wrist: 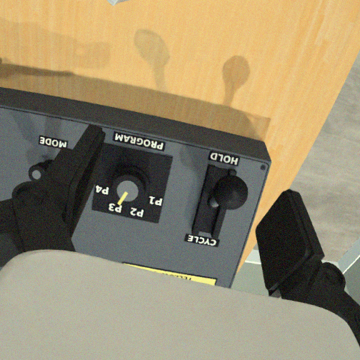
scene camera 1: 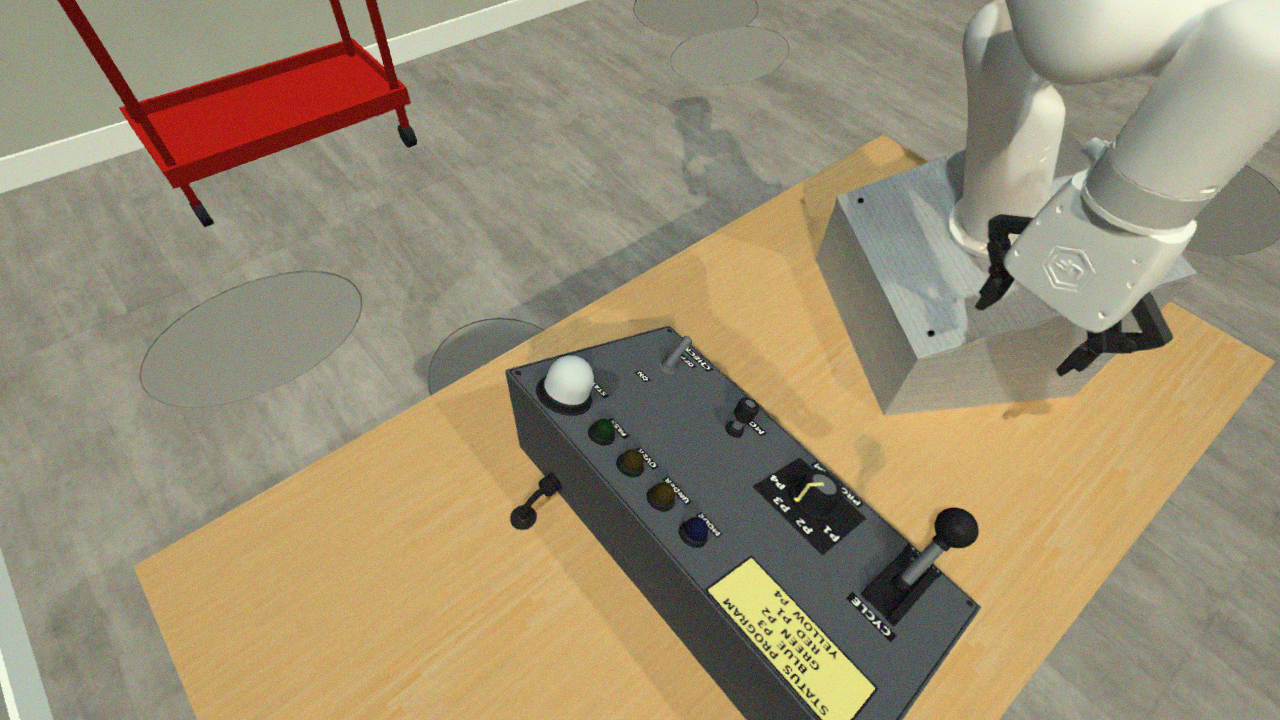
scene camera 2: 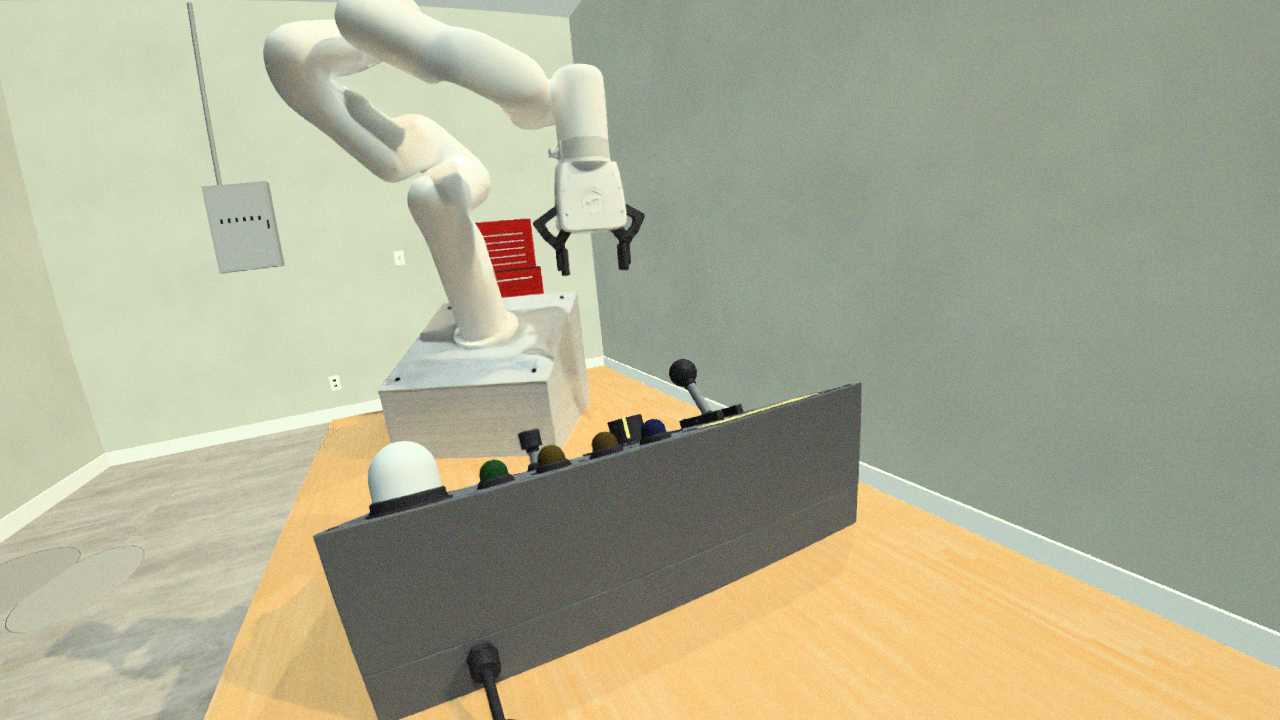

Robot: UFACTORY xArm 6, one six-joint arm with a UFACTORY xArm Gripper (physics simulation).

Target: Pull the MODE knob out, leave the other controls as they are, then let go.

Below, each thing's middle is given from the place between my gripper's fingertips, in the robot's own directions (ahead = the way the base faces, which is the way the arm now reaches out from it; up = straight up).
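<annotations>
My hand: 170 mm above the cycle lever (scene camera 1: 955,527), 150 mm short of it, 40 mm to the right of it. Program dial (scene camera 2: 627,429): 190 mm below my hand, 160 mm ahead, 90 mm to the right. Grey control console (scene camera 2: 440,594): 190 mm below my hand, 230 mm ahead, 170 mm to the right.
</annotations>
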